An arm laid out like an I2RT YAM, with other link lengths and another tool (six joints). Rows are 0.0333 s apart.
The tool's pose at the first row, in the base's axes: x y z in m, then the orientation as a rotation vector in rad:
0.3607 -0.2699 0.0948 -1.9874 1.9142 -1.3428
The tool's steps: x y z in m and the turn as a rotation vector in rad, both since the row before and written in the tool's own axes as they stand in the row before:
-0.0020 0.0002 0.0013 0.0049 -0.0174 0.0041
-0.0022 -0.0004 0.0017 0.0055 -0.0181 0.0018
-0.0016 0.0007 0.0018 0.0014 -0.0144 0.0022
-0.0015 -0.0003 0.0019 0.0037 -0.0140 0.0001
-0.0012 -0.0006 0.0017 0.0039 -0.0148 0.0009
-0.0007 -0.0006 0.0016 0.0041 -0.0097 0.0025
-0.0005 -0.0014 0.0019 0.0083 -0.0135 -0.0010
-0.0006 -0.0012 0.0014 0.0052 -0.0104 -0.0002
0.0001 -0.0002 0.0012 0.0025 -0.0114 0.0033
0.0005 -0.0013 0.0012 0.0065 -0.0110 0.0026
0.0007 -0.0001 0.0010 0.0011 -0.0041 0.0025
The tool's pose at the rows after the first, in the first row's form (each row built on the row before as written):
0.3617 -0.2689 0.0928 -1.9851 1.9047 -1.3235
0.3634 -0.2678 0.0909 -1.9854 1.8925 -1.3044
0.3642 -0.2674 0.0886 -1.9860 1.8864 -1.2870
0.3658 -0.2669 0.0869 -1.9878 1.8765 -1.2723
0.3675 -0.2665 0.0856 -1.9887 1.8666 -1.2565
0.3691 -0.2664 0.0846 -1.9862 1.8600 -1.2468
0.3714 -0.2664 0.0840 -1.9866 1.8449 -1.2362
0.3733 -0.2662 0.0836 -1.9868 1.8349 -1.2271
0.3742 -0.2667 0.0830 -1.9845 1.8297 -1.2140
0.3759 -0.2673 0.0832 -1.9808 1.8203 -1.2044
0.3766 -0.2683 0.0829 -1.9784 1.8193 -1.1995

